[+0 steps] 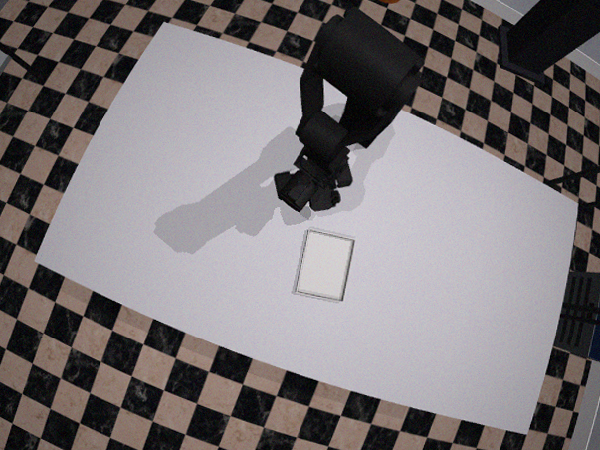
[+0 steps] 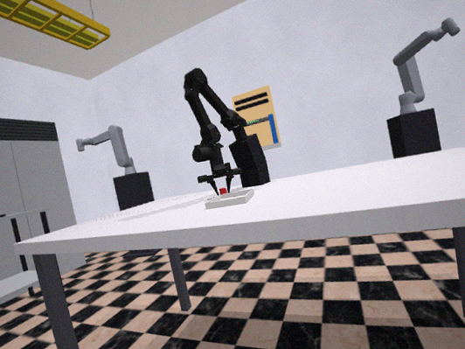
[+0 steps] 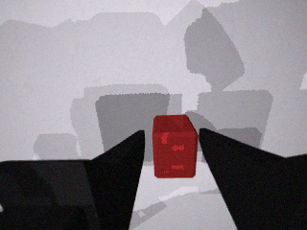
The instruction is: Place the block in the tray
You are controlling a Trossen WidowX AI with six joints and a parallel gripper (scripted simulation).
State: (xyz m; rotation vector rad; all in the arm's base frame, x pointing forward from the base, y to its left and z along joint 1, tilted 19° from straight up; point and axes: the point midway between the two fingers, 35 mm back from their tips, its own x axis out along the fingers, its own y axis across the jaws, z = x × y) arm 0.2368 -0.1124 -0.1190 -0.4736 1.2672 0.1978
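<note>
The red block lies 2 cm below my hand. From my hand the other things lie so: white tray (20 cm ahead, 8 cm to the left, 3 cm below).
</note>
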